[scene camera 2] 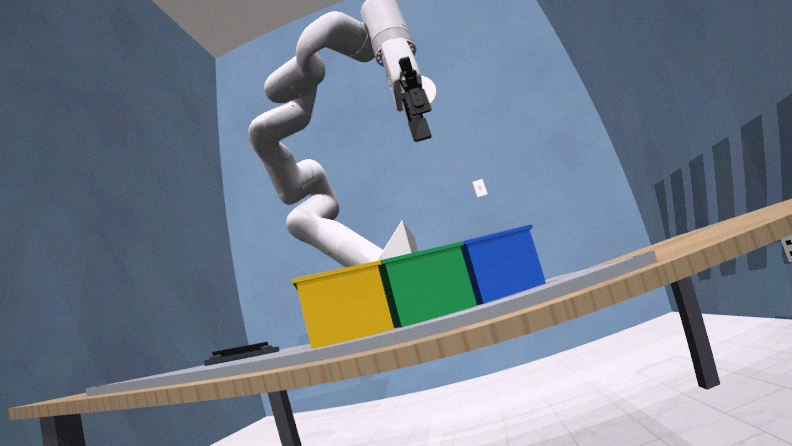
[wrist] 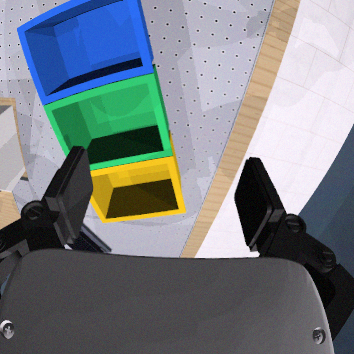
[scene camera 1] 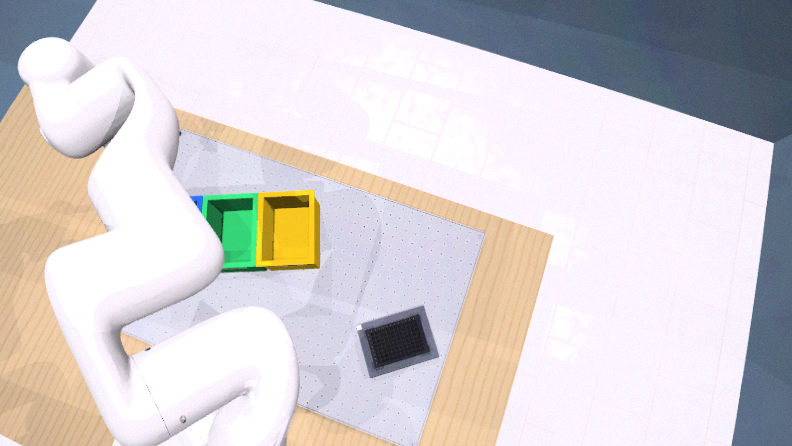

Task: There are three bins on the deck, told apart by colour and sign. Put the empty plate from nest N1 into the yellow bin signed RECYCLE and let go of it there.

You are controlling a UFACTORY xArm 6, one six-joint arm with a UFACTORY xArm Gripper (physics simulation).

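Frame: origin at the arm's base, x left, y ahead, z down, level; centimetres.
Seen in the pictures: gripper, fingertip midpoint: (scene camera 2: 422, 127) (wrist: 165, 171).
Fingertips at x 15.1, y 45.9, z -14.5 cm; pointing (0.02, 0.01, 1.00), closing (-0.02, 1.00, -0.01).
A point is followed by its place in that frame.
The black plate (scene camera 1: 396, 340) @[z 13.1, x -33.9, y 21.8 cm] (scene camera 2: 239, 350) @[z 12.7, x -32.4, y 25.4 cm] lies in its dark grey nest (scene camera 1: 404, 364) @[z 13.4, x -36.7, y 17.1 cm] (scene camera 2: 220, 361) @[z 14.2, x -35.4, y 29.3 cm] near the right end of the deck. In the wrist view part of a dark edge shows behind the left finger. The yellow bin (scene camera 1: 288, 232) @[z 14.0, x -2.7, y 41.5 cm] (scene camera 2: 346, 307) @[z 10.0, x -2.6, y 48.4 cm] (wrist: 142, 197) @[z 9.2, x -9.8, y 42.2 cm] stands at the end of a row of three, the end nearer the nest; I see nothing inside it. No sign can be read. My gripper (scene camera 2: 419, 115) @[z -14.5, x 15.1, y 45.9 cm] (wrist: 165, 171) @[z -14.5, x 15.1, y 45.9 cm] is open and empty, high above the bins. In scene camera 1 the arm hides it.
The green bin (scene camera 1: 239, 232) @[z 14.0, x 9.3, y 39.0 cm] (scene camera 2: 432, 286) @[z 10.0, x 9.7, y 45.3 cm] (wrist: 107, 117) @[z 14.0, x 5.3, y 35.4 cm] stands against the yellow one, and the blue bin (scene camera 1: 197, 200) @[z 4.7, x 17.1, y 42.8 cm] (scene camera 2: 504, 265) @[z 9.9, x 21.6, y 42.2 cm] (wrist: 90, 47) @[z 14.0, x 18.7, y 32.9 cm] stands beyond it. All stand on the perforated grey deck (scene camera 1: 354, 249) @[z 14.6, x -19.5, y 40.7 cm] (wrist: 200, 75) @[z 14.6, x 13.8, y 51.7 cm] on a wooden table (scene camera 1: 509, 265) @[z 15.9, x -57.3, y 44.7 cm] (scene camera 2: 443, 337) @[z 16.0, x 8.6, y 65.3 cm] (wrist: 250, 110) @[z 15.9, x 7.7, y 62.6 cm]. The arm (scene camera 1: 138, 249) @[z -51.4, x -11.1, y 25.5 cm] (scene camera 2: 282, 130) @[z -38.0, x -14.9, y 19.0 cm] covers the deck's left part in scene camera 1.
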